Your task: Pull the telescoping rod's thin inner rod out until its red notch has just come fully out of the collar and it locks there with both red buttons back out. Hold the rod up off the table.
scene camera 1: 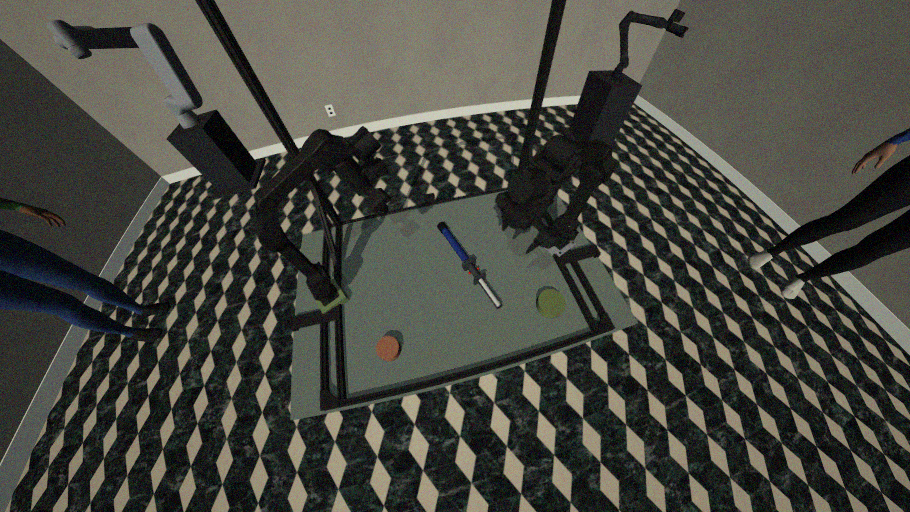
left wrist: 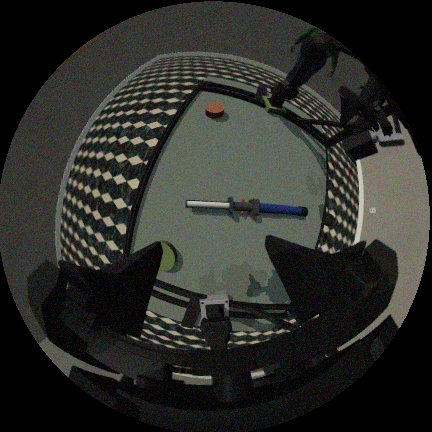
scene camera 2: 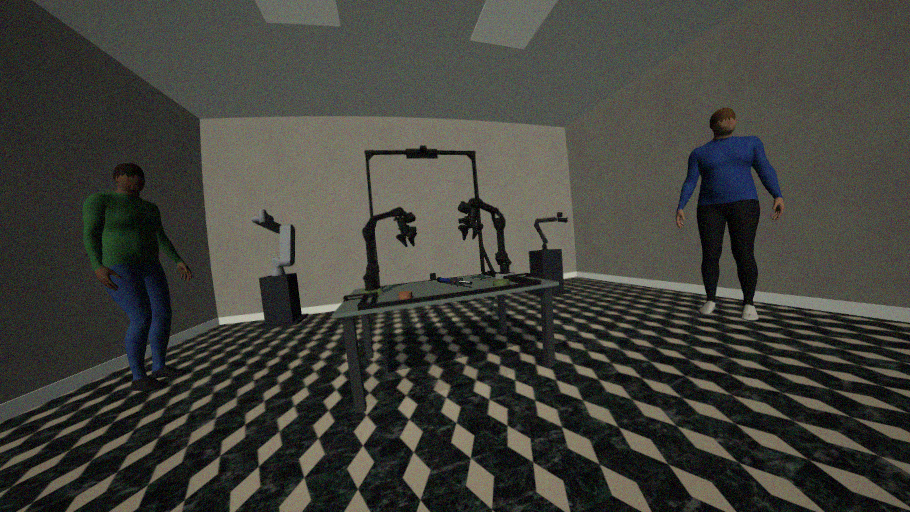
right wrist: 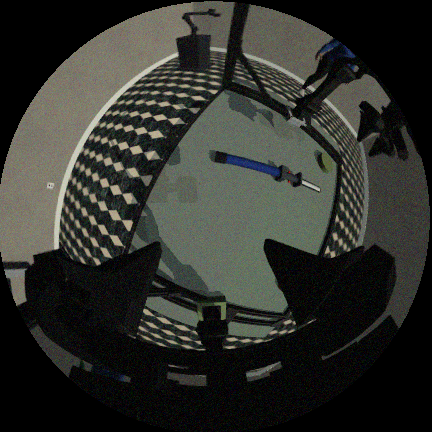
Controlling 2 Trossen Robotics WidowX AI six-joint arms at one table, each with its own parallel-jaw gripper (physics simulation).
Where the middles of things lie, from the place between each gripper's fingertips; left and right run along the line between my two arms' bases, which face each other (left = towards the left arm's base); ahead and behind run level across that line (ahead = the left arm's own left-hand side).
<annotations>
Right now the telescoping rod [scene camera 1: 468, 263] is 26 cm below my right hand, 25 cm to the left of it and 13 cm ahead of it.
Right now the telescoping rod is 120 mm behind my left hand, 100 mm to the right of it and 270 mm below it.
</annotations>
